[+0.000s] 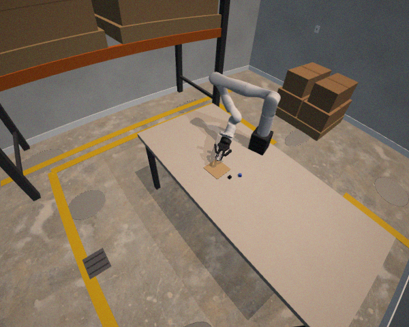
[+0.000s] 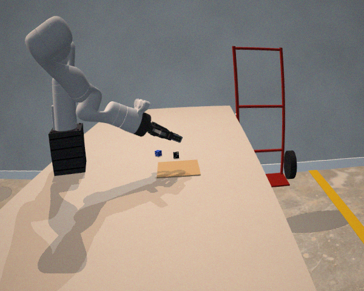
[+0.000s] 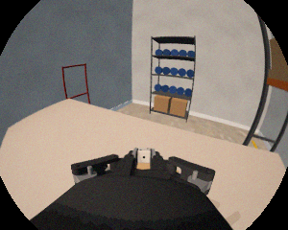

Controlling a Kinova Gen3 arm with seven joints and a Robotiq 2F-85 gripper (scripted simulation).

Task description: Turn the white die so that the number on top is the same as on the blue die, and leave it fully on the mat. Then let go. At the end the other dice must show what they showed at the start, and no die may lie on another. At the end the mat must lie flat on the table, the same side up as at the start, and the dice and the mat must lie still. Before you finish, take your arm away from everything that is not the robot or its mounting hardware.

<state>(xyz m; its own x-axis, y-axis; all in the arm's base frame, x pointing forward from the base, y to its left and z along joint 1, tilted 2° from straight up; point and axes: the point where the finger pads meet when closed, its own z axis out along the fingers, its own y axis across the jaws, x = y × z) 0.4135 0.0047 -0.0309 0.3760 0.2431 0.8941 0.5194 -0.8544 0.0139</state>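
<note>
My gripper is now 110 mm above the tan mat. Round my hand: blue die: 90 mm behind, 140 mm to the left, 100 mm below; then white die: 10 mm ahead, 10 mm to the left, 10 mm below; then black die: 20 mm behind, 120 mm to the left, 100 mm below.
</note>
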